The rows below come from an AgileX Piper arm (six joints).
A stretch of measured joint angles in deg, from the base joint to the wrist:
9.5 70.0 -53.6 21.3 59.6 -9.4
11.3 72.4 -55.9 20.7 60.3 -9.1
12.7 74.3 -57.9 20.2 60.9 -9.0
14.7 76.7 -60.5 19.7 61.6 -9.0
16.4 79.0 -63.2 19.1 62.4 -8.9
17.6 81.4 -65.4 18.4 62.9 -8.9
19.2 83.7 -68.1 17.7 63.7 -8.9
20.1 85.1 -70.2 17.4 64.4 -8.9
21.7 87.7 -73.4 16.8 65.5 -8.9
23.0 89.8 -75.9 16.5 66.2 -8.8
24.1 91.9 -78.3 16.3 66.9 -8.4
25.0 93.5 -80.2 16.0 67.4 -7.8
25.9 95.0 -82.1 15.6 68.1 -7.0
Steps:
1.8 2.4 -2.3 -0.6 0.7 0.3
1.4 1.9 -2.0 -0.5 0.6 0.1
2.0 2.4 -2.6 -0.5 0.7 0.0
1.7 2.3 -2.7 -0.6 0.8 0.1
1.2 2.4 -2.2 -0.7 0.5 0.0
1.6 2.3 -2.7 -0.7 0.8 0.0
0.9 1.4 -2.1 -0.3 0.7 0.0
1.6 2.6 -3.2 -0.6 1.1 0.0
1.3 2.1 -2.5 -0.3 0.7 0.1
1.1 2.1 -2.4 -0.2 0.7 0.4
0.9 1.6 -1.9 -0.3 0.5 0.6
0.9 1.5 -1.9 -0.4 0.7 0.8

